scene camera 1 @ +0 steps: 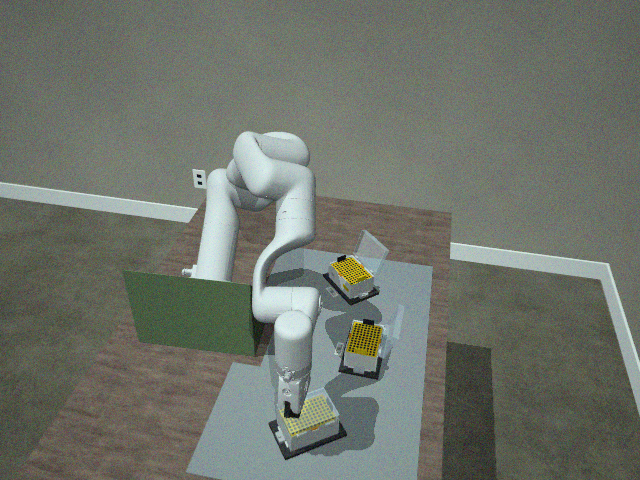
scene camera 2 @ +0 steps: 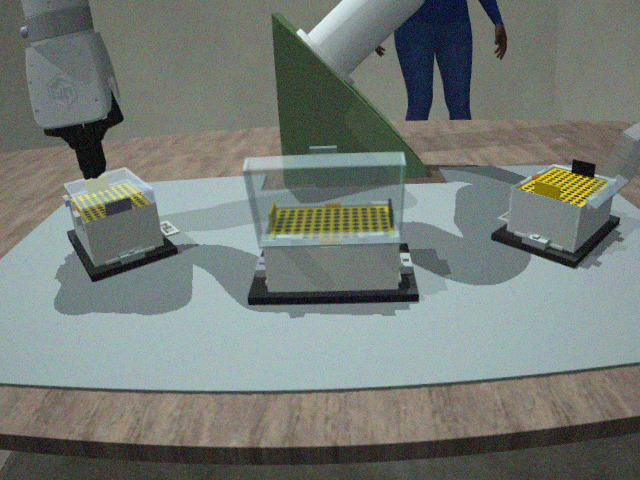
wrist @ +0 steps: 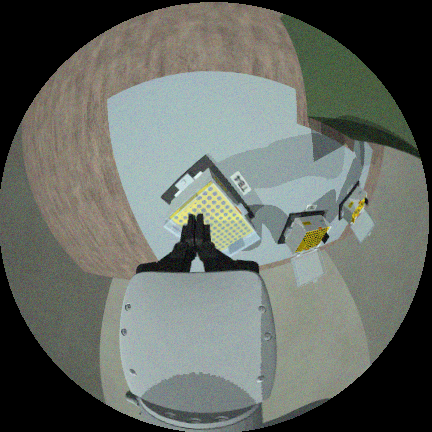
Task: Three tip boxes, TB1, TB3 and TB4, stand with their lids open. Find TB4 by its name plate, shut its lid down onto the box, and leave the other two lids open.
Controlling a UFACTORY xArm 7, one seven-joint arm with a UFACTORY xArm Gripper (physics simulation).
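Places are measured from the arm's base along level axes (x back, y left, z down), in millimetres.
Pixels of known places: gripper, fingertip midpoint: (scene camera 1: 293, 414) (scene camera 2: 95, 175) (wrist: 196, 222); arm's base at its link origin: (scene camera 1: 212, 284) (scene camera 2: 323, 59).
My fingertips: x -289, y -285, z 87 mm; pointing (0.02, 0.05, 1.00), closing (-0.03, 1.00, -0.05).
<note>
Ahead of a thing's pixels: the offset from my fingertips to its top centre. "*": to the spot under its first point. Level surfaces: height alone.
The TB4 box @(dz +6, dx -21, dy +34 mm) (scene camera 1: 315, 436) (scene camera 2: 124, 235) (wrist: 220, 215) has its name plate @(* dz +81, dx +13, dy +81 mm) (scene camera 2: 169, 227) (wrist: 240, 183) beside it, readable in the wrist view. Its clear lid (scene camera 1: 323, 395) (scene camera 2: 138, 180) (wrist: 172, 228) lies over the yellow rack; whether it is fully seated I cannot tell. My gripper (scene camera 1: 292, 414) (scene camera 2: 94, 176) (wrist: 196, 222) is shut and empty, fingertips pointing down at the lid top, touching or very near. The middle box @(dz +17, dx -110, dy +290 mm) (scene camera 1: 361, 360) (scene camera 2: 333, 268) (wrist: 299, 232) and the far box @(dz +17, dx -33, dy +554 mm) (scene camera 1: 356, 289) (scene camera 2: 545, 222) (wrist: 355, 200) have their lids standing open; their plates are too small to read.
A green panel (scene camera 1: 196, 315) (scene camera 2: 320, 103) (wrist: 350, 70) stands by the arm's base. The boxes stand on a grey-blue mat @(dz +83 mm) (scene camera 1: 232, 423) (scene camera 2: 310, 351) (wrist: 200, 110) on the wooden table @(dz +86 mm) (scene camera 1: 98, 408) (scene camera 2: 310, 418) (wrist: 75, 150). A person (scene camera 2: 434, 56) stands behind the table.
</note>
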